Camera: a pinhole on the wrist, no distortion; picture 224 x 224 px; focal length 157.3 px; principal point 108.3 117.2 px. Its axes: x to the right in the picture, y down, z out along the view. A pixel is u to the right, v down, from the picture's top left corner.
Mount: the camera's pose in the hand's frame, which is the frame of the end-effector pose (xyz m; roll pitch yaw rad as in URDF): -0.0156 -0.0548 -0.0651 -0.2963 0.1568 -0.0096
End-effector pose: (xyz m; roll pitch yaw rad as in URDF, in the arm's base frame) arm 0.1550 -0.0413 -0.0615 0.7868 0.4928 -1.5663
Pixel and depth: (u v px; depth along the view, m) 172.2 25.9 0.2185
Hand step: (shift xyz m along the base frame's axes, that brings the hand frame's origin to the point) -0.1958 -0.1145 -0.0208
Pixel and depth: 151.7 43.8 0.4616
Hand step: -0.3818 -0.2627 0.0881
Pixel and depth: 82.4 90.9 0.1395
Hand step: -0.0802 0.0004 0.0329
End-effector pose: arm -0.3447 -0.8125 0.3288 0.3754 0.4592 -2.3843
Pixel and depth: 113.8 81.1 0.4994
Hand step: -0.3045 -0.0423 0.3218
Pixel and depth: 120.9 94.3 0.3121
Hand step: -0.1738 -0.0337 0.1709
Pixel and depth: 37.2 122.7 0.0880
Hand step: 0.0007 0.0456 0.0294
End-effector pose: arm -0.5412 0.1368 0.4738 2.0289 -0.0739 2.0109
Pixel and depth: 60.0 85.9 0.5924
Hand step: 0.4897 0.1391 -0.2475
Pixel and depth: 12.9 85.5 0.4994
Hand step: 0.4837 -0.0137 -0.2332
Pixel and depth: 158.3 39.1 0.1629
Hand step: 0.0195 0.0889 -0.1176
